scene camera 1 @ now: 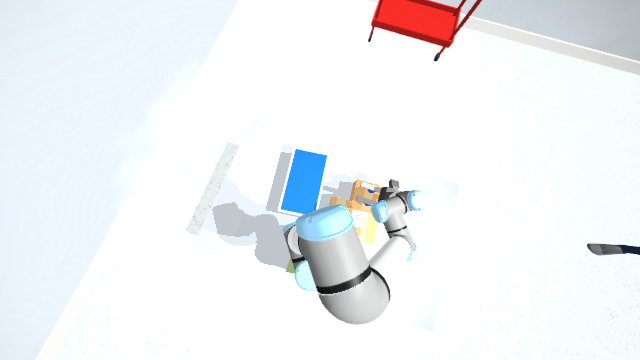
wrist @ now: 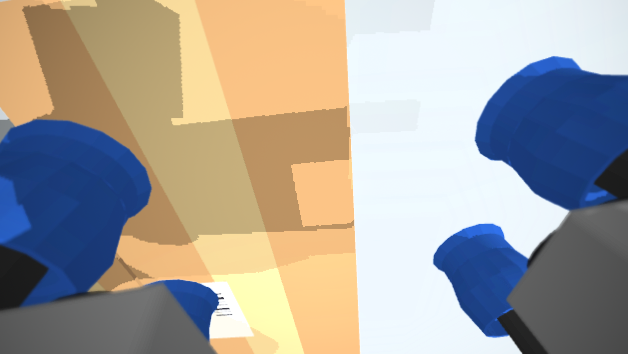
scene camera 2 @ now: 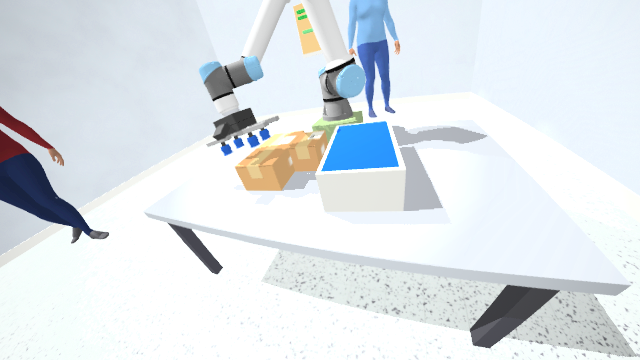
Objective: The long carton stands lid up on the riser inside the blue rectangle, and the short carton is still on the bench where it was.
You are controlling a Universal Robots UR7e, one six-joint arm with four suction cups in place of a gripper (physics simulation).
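Frame: origin at the arm's base, x back, y right, z up, level; metres.
Where they show: hand, its tool point: point(wrist: 325, 223) point(scene camera 2: 247, 146); arm's base, origin of its link: point(scene camera 2: 337, 116).
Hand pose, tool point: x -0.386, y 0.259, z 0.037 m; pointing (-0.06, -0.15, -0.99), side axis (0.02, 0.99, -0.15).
Things, the pixels of their top centre, and the offset from my tool point. Level surfaces: height alone.
- long carton, centre of its top: point(wrist: 241, 267) point(scene camera 2: 273, 146) point(scene camera 1: 365, 210) dy -0.061, dx +0.069, dz -0.037 m
- white bench, height of its surface: dz -0.140 m
- short carton, centre of its top: point(scene camera 2: 307, 138) point(scene camera 1: 338, 212) dy -0.193, dx +0.118, dz -0.037 m
- riser, centre of its top: point(scene camera 2: 360, 140) point(scene camera 1: 304, 181) dy -0.409, dx +0.009, dz -0.020 m
- blue rectangle, centre of its top: point(scene camera 2: 360, 140) point(scene camera 1: 304, 181) dy -0.409, dx +0.009, dz -0.020 m
The long carton point(scene camera 1: 356, 194) point(scene camera 2: 265, 172) point(wrist: 290, 75) is orange-brown with pale tape and stands lid up on the white bench point(scene camera 2: 240, 215). The short carton point(scene camera 1: 340, 201) point(scene camera 2: 307, 154) stands beside it, between it and the riser. The riser point(scene camera 2: 362, 191) is a white box, and the blue rectangle point(scene camera 1: 304, 182) point(scene camera 2: 362, 147) is on its top, with no carton on it. My gripper point(scene camera 2: 245, 141) point(wrist: 320, 215) has four blue cups and holds nothing. It hangs above the long carton, off to its outer side. In the wrist view, two cups are over the carton and two over the bench.
The arm's base stands on a green block point(scene camera 2: 325, 126) behind the cartons. A red cart point(scene camera 1: 410, 33) stands on the floor at the top. A person in light blue point(scene camera 2: 372, 25) stands behind the bench, and a person in red point(scene camera 2: 25, 145) is at the left.
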